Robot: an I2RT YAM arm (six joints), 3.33 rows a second.
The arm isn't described. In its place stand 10 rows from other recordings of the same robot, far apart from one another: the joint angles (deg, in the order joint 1, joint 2, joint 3, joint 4, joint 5, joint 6), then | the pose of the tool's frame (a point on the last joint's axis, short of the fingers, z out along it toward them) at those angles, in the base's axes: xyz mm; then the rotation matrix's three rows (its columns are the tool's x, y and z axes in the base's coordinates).
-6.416, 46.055, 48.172, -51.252, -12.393, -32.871 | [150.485 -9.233 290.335], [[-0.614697 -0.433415 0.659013], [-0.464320 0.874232 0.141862], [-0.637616 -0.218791 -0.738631]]
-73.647, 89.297, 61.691, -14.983, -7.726, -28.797 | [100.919 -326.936 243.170], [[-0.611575 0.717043 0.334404], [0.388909 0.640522 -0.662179], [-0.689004 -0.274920 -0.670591]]
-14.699, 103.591, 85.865, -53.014, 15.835, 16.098 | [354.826 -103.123 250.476], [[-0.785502 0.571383 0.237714], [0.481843 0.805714 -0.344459], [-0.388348 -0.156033 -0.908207]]
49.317, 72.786, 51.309, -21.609, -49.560, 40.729 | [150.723 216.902 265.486], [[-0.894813 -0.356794 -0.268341], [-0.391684 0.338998 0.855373], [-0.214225 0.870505 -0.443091]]
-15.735, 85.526, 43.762, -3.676, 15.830, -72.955 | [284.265 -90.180 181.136], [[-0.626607 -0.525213 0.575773], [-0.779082 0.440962 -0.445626], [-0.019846 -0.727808 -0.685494]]
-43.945, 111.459, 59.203, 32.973, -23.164, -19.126 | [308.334 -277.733 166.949], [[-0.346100 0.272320 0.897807], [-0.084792 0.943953 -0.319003], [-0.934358 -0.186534 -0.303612]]
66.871, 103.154, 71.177, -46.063, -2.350, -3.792 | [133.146 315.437 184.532], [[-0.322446 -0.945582 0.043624], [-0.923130 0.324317 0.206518], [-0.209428 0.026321 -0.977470]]
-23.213, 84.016, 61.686, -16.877, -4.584, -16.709 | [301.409 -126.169 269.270], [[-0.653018 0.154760 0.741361], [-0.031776 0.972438 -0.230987], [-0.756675 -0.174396 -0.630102]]
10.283, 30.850, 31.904, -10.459, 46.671, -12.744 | [136.776 -1.504 297.291], [[-0.285572 0.533783 0.795942], [-0.205650 0.777049 -0.594897], [-0.936032 -0.333572 -0.112131]]
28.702, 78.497, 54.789, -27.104, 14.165, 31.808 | [253.612 128.928 244.518], [[-0.751690 0.077867 0.654903], [0.171065 0.982040 0.079583], [-0.636944 0.171853 -0.751511]]
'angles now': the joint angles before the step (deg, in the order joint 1, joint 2, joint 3, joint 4, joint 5, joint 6). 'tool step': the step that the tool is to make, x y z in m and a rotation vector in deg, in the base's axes. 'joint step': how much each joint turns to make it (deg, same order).
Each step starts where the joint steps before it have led.
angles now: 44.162 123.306 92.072 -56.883 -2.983 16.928
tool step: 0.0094 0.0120 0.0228 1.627 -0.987 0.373
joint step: 0.238 1.292 7.378 -4.250 -0.482 -0.112
